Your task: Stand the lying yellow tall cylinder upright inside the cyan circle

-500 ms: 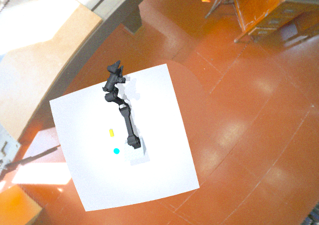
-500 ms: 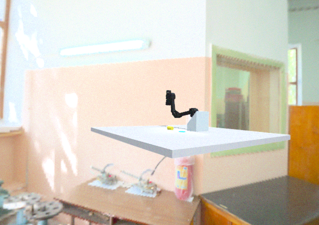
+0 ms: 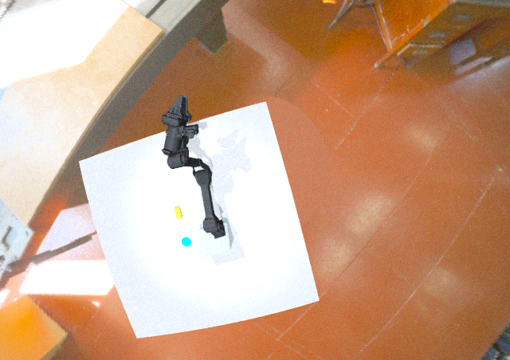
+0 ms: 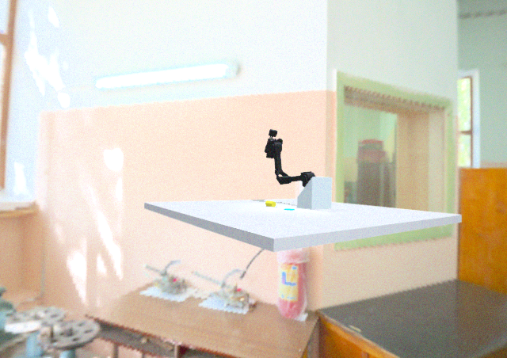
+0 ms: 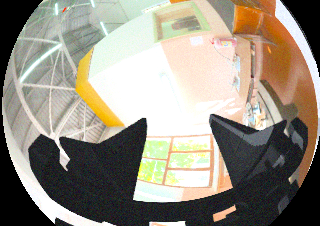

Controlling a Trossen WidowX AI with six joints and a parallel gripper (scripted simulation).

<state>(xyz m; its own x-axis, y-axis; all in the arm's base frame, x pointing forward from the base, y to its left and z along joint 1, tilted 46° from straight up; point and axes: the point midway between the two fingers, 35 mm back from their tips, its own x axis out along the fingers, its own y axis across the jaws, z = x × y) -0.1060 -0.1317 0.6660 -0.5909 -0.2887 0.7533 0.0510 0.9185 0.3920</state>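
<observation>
Now: gripper tip 360 mm short of the yellow tall cylinder, 430 mm to the right of it and 460 mm above it. Also, from my gripper tip: cyan circle 390 mm ahead, 620 mm to the left, 480 mm below.
</observation>
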